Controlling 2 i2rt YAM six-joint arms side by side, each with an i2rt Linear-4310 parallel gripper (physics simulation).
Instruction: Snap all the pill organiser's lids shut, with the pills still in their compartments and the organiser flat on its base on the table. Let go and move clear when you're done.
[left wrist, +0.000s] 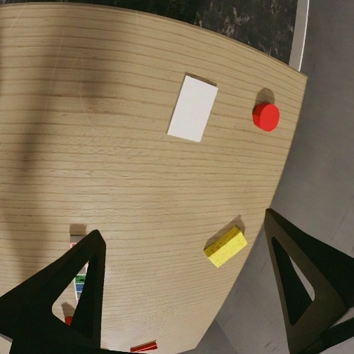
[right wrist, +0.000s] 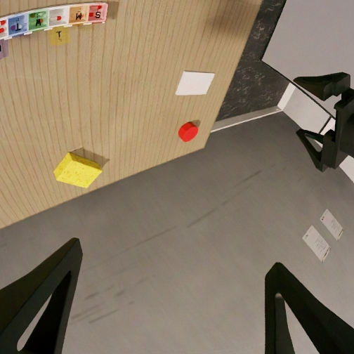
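The pill organiser (left wrist: 79, 287) (right wrist: 38, 20) lies on the table. In the right wrist view it is at the top left, cut by the frame edge. Lids S, M, green W and blue T lie over their compartments. The yellow T lid (right wrist: 60, 35) is swung out, and its compartment (right wrist: 59, 16) is open with a red pill showing. A purple lid (right wrist: 3, 48) is also swung out at the left edge, partly out of view. In the left wrist view a finger hides much of the organiser. My left gripper (left wrist: 180, 229) (right wrist: 297, 106) and right gripper (right wrist: 177, 252) are open and empty, away from the organiser.
A yellow sponge (left wrist: 226, 246) (right wrist: 77, 170), a red cylinder (left wrist: 266, 117) (right wrist: 188, 132) and a white card (left wrist: 193, 109) (right wrist: 195, 83) lie near the table's edge. A red object (left wrist: 144, 346) lies at the bottom of the left wrist view.
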